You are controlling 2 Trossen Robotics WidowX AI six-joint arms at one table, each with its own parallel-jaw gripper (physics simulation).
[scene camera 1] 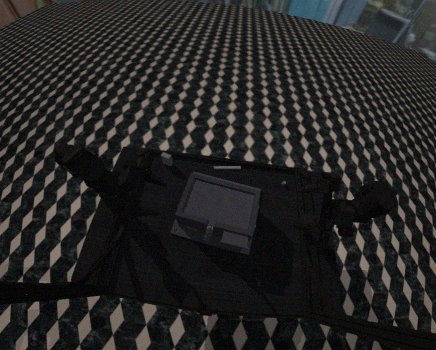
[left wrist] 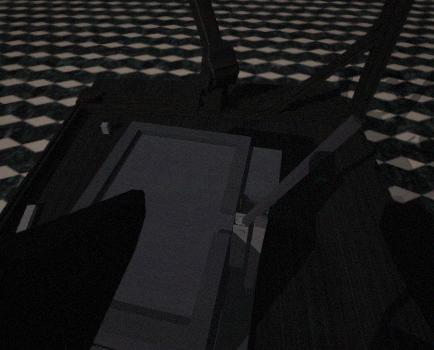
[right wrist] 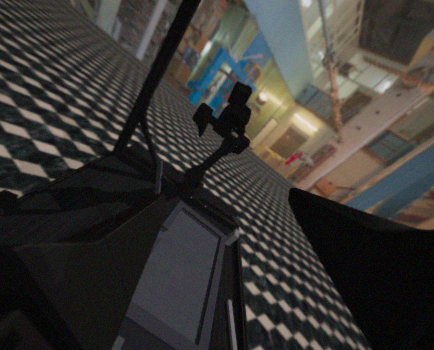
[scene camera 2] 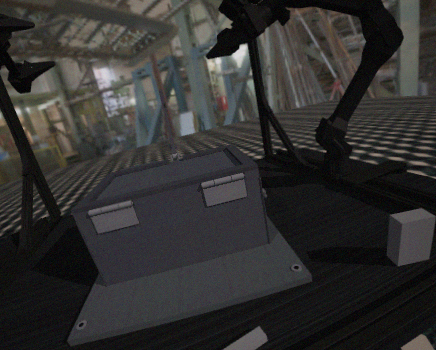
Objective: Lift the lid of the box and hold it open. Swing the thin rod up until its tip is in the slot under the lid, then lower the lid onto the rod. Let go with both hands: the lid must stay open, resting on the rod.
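Pixels of known places: left gripper, fingertip midpoint: [scene camera 1: 162, 199] [left wrist: 262, 208] [right wrist: 213, 146] [scene camera 2: 211, 53]; right gripper, fingertip midpoint: [scene camera 1: 293, 207] [right wrist: 226, 196] [scene camera 2: 45, 45]; left arm's base, link origin: [right wrist: 184, 188] [scene camera 2: 337, 171]; right arm's base, link origin: [scene camera 1: 308, 233] [left wrist: 216, 104].
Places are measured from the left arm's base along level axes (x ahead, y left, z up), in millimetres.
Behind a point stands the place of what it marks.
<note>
The grey box [scene camera 1: 218, 205] @[x 454, y 36, z 144 mm] [scene camera 2: 182, 226] @[x 464, y 147, z 74 mm] stands on its base plate [scene camera 2: 199, 295] @[x 471, y 224, z -7 mm] in the middle of the black mat. Its lid [scene camera 2: 175, 170] @[x 445, y 38, z 144 mm] [left wrist: 174, 208] @[x 455, y 24, z 144 mm] [right wrist: 181, 271] @[x 496, y 41, z 144 mm] is shut. The thin rod [scene camera 2: 164, 107] @[x 423, y -116, z 273 mm] [left wrist: 292, 177] @[x 421, y -104, z 248 mm] stands steeply up from its pivot at the box's front edge, opposite the hinges. My left gripper [scene camera 2: 230, 38] [left wrist: 262, 208] @[x 290, y -58, z 369 mm] is open and empty, high above the box's left side. My right gripper [scene camera 1: 341, 217] is open and empty, well off to the right of the box; one of its fingers [right wrist: 337, 250] shows in the right wrist view.
The black mat [scene camera 1: 147, 278] @[x 193, y -281, z -19 mm] covers the table around the box. A white strip [scene camera 1: 227, 167] @[x 484, y 326, z -9 mm] [scene camera 2: 248, 340] @[x 430, y 318, z -9 mm] lies behind the hinge side. A small grey block [scene camera 1: 166, 159] @[x 157, y 294, z 40 mm] sits at the mat's back left. The checkered floor surrounds everything.
</note>
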